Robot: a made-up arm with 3 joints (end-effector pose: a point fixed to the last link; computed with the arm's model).
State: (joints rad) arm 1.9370 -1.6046 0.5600
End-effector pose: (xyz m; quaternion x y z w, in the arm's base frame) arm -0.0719 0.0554 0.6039 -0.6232 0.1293 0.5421 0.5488
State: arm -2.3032 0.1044 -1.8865
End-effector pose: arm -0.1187 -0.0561 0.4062 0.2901 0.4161 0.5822 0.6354
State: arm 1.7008 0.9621 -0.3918
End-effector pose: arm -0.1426 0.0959 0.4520 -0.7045 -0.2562 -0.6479 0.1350
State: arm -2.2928 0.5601 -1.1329
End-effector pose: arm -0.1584 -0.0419 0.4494 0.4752 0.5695 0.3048 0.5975
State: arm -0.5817 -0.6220 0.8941
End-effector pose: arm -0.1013 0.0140 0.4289 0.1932 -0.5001 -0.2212 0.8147
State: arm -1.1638 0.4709 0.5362
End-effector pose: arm -0.1489 0.0710 0.4611 0.1457 0.0392 -0.5945 0.7898
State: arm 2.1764 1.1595 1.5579
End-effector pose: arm -0.0903 0.0751 0.5953 0.5962 0.7353 -0.2695 0.1769
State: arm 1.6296 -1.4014 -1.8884
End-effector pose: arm -0.1185 0.2061 0.5504 0.8784 -0.3865 0.0047 0.2811
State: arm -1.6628 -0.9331 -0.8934
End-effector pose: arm -0.1727 -0.0209 0.3877 0.2139 -0.0635 0.1100 0.9686
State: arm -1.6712 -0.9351 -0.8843
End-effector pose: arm -0.1724 -0.0191 0.3865 0.2207 -0.0678 0.1076 0.9670
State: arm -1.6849 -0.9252 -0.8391
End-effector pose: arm -0.1723 -0.0134 0.3844 0.2428 -0.0765 0.0949 0.9624
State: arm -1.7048 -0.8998 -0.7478
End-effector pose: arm -0.1722 -0.0024 0.3821 0.2835 -0.0901 0.0679 0.9523
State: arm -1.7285 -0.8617 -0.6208
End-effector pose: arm -0.1718 0.0125 0.3809 0.3362 -0.1062 0.0285 0.9354
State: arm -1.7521 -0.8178 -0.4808
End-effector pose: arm -0.1704 0.0285 0.3819 0.3897 -0.1216 -0.0174 0.9127
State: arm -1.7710 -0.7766 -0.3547
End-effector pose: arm -0.1684 0.0423 0.3846 0.4335 -0.1334 -0.0606 0.8892
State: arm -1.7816 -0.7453 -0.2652
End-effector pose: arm -0.1666 0.0514 0.3876 0.4611 -0.1402 -0.0924 0.8713
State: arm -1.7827 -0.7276 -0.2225
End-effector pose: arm -0.1658 0.0551 0.3895 0.4720 -0.1421 -0.1081 0.8634
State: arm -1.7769 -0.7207 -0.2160
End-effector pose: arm -0.1660 0.0549 0.3901 0.4710 -0.1404 -0.1109 0.8638
